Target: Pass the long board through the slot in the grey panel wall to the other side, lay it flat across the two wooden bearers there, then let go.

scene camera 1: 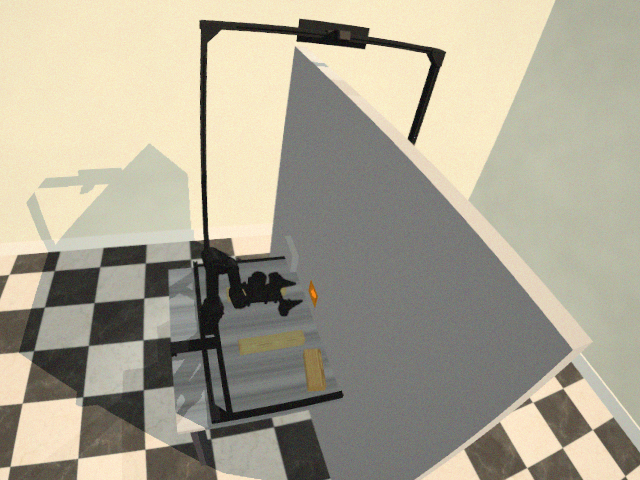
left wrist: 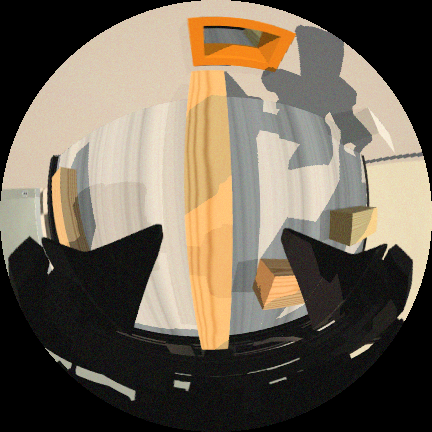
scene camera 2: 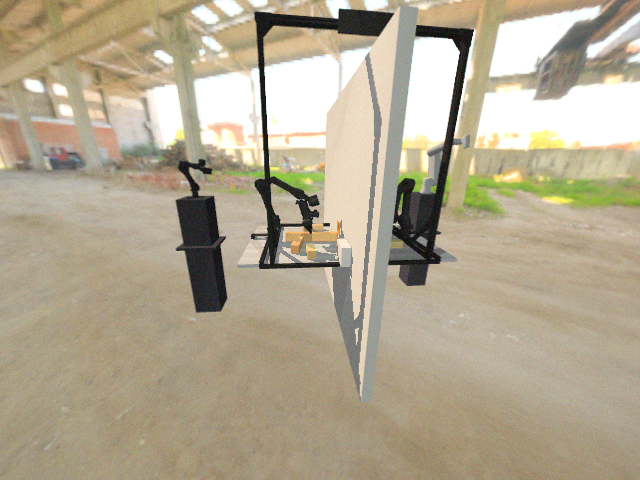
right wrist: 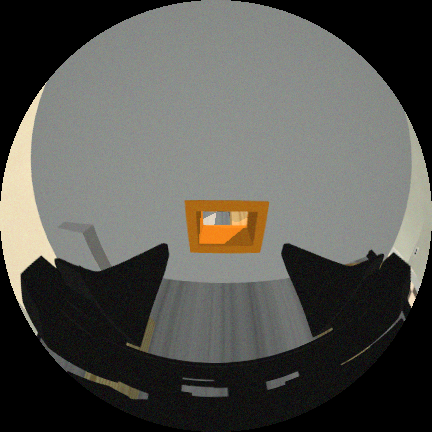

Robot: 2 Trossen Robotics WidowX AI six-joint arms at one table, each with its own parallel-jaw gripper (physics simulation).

Scene:
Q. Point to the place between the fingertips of my right gripper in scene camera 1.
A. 299,292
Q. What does my left gripper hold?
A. Nothing.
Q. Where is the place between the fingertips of my right gripper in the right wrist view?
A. At 227,250

